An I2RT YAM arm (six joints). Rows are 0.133 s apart.
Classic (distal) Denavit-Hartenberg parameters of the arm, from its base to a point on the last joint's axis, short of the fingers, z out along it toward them. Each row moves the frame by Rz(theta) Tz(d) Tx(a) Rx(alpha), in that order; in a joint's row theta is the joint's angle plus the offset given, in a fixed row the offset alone. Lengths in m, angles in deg.
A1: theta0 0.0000  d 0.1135  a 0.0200  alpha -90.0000
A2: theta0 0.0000  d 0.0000  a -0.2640  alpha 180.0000
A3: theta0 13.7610  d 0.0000  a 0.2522  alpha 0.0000
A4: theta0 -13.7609  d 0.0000  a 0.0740  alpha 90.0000
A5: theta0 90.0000  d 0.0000  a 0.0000  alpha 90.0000
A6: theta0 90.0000  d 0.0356  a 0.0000  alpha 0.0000
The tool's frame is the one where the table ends.
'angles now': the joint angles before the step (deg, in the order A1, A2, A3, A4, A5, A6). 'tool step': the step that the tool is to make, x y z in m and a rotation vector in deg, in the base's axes. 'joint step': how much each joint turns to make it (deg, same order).
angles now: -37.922, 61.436, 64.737, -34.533, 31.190, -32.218
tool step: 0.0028, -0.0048, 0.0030, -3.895, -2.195, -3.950
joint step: 0.045, 0.408, -0.696, 4.933, 4.327, 0.541
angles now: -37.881, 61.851, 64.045, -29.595, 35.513, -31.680
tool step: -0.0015, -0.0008, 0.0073, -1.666, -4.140, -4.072
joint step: -0.004, -0.065, 0.780, 1.252, 3.101, 3.640
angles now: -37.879, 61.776, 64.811, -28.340, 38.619, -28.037
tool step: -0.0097, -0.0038, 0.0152, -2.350, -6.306, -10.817
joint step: -1.392, 0.322, 3.072, -1.711, 7.692, 7.927
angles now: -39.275, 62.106, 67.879, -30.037, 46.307, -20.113
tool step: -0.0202, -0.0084, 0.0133, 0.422, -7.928, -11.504
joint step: -4.726, 0.725, 4.644, -7.203, 3.683, 11.967
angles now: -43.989, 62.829, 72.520, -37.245, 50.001, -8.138
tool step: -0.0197, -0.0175, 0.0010, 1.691, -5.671, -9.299
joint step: -6.989, 1.875, 2.754, -5.100, -0.621, 8.918
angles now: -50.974, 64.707, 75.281, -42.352, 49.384, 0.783
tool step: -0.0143, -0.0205, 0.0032, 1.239, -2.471, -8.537
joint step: -5.951, 3.719, 4.152, -4.350, 0.639, 5.727
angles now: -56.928, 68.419, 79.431, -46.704, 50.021, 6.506
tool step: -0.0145, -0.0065, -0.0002, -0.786, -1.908, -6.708
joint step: -3.761, 0.585, 0.749, -1.869, 1.640, 4.338
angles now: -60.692, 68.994, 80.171, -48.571, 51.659, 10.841
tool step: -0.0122, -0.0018, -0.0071, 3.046, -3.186, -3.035
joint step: -3.193, 0.383, 0.288, -4.910, -2.839, 4.926
